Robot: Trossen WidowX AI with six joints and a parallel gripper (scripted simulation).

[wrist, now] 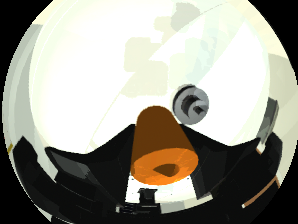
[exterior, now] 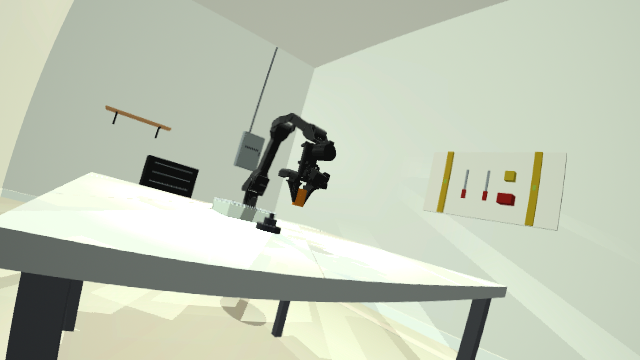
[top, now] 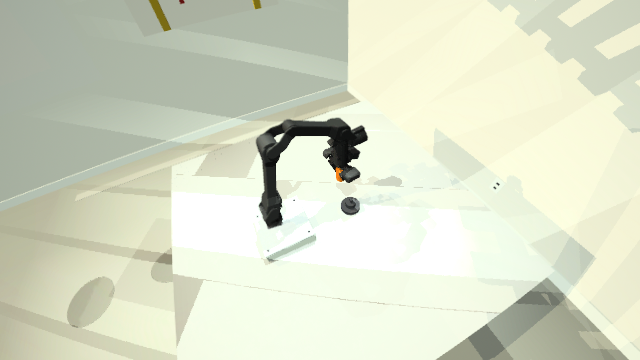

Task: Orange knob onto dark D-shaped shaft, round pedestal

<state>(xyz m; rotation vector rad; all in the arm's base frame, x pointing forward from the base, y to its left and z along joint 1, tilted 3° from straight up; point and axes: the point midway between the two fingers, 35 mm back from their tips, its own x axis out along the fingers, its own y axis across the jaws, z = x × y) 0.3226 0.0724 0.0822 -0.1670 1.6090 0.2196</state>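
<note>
Now: the round dark pedestal 10 mm ahead of my gripper tip, 90 mm to the right of it and 80 mm below it. Round my gripper tip: orange knob (20 mm above).
</note>
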